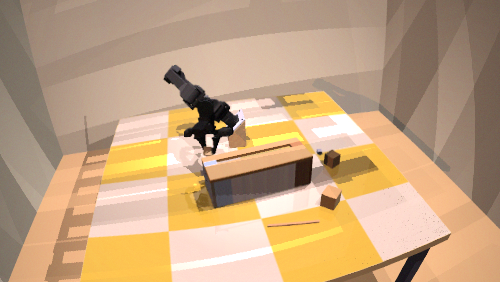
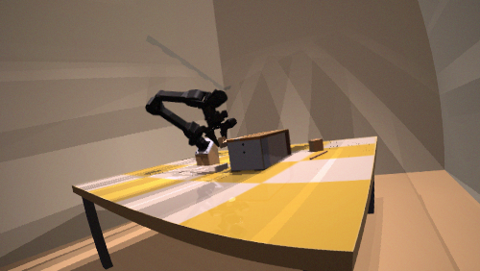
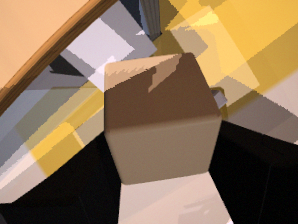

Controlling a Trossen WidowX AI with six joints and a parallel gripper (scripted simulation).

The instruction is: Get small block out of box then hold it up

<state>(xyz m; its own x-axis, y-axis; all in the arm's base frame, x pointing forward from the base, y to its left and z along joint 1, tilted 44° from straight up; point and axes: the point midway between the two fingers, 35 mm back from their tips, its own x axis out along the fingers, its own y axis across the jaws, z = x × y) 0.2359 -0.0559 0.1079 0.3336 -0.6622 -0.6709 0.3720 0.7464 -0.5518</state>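
Now: gripper tip 10 mm short of the tan block and 10 mm below it. From my gripper tip the other things lie so: box 50 mm ahead, 160 mm to the left, 40 mm below; tiny piece 70 mm behind, 470 mm to the left, 100 mm below; thin stick 330 mm ahead, 250 mm to the left, 100 mm below.
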